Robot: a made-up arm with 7 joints. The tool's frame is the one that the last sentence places. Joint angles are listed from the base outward.
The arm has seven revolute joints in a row. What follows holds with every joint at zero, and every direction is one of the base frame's. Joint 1 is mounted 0.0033 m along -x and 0.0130 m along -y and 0.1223 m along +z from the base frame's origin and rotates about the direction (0, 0.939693, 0.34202). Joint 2 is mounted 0.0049 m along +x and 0.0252 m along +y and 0.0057 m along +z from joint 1 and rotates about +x. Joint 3 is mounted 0.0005 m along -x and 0.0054 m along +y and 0.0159 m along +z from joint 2 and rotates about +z. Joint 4 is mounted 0.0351 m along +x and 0.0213 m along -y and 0.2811 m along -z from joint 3 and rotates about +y. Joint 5 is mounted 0.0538 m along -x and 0.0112 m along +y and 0.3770 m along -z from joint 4 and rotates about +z. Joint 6 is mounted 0.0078 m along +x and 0.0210 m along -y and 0.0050 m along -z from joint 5 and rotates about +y. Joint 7 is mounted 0.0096 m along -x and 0.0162 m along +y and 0.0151 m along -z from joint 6 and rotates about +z. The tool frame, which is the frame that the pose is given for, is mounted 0.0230 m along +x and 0.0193 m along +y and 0.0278 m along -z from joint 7; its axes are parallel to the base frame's.
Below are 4 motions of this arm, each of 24 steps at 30 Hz.
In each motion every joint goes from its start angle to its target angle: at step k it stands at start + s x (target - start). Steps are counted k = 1, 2, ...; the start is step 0. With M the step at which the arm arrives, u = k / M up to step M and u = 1 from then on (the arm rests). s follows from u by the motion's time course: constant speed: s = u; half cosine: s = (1 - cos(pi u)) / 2; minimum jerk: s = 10 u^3 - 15 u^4 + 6 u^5.
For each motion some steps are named. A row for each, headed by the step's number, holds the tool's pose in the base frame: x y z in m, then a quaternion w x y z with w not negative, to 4 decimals.
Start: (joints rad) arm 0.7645 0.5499 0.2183 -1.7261 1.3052 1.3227 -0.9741
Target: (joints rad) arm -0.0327 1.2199 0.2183 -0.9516 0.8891 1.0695 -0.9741
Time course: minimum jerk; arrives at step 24
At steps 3, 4, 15, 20, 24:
3: 0.1632 0.2841 -0.2844 0.9438 -0.2606 -0.0924 -0.1813
4: 0.1677 0.2888 -0.2838 0.9456 -0.2520 -0.0901 -0.1848
15: 0.3264 0.4775 -0.1336 0.9648 0.1109 -0.0646 -0.2297
20: 0.3533 0.5373 -0.0258 0.9470 0.2408 -0.0764 -0.1986
24: 0.3547 0.5452 -0.0083 0.9433 0.2591 -0.0787 -0.1917

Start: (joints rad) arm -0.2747 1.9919 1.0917 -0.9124 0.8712 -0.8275 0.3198
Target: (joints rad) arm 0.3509 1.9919 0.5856 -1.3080 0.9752 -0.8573 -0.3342
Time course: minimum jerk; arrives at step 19
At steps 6, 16, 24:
6: 0.1015 0.3501 0.6530 0.1638 -0.3043 0.9225 0.1719
16: 0.3947 0.3107 0.4224 0.1276 0.4187 -0.8006 -0.4091
24: 0.4014 0.3110 0.4078 0.1377 0.4195 -0.7938 -0.4183

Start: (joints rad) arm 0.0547 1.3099 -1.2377 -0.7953 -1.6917 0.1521 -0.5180
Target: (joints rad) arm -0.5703 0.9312 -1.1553 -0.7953 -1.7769 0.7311 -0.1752
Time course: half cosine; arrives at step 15
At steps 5, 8, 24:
5: 0.1456 0.4729 -0.3410 0.2099 -0.2702 -0.2763 0.8981
8: 0.2780 0.3984 -0.3456 0.1734 -0.4627 -0.2242 0.8400
24: 0.4544 0.2628 -0.2888 0.1198 -0.7030 -0.0992 0.6939

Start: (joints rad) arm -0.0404 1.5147 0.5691 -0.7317 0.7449 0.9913 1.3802
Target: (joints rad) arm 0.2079 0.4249 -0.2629 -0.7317 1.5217 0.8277 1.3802
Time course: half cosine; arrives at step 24
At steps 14, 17, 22, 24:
14: 0.1672 0.4556 -0.3280 0.4255 -0.0729 -0.0307 0.9015
17: 0.1311 0.3359 -0.4290 0.4013 -0.1089 0.0953 0.9044
22: 0.0916 0.1937 -0.4967 0.3619 -0.1424 0.2208 0.8944
24: 0.0879 0.1794 -0.5011 0.3574 -0.1453 0.2325 0.8928

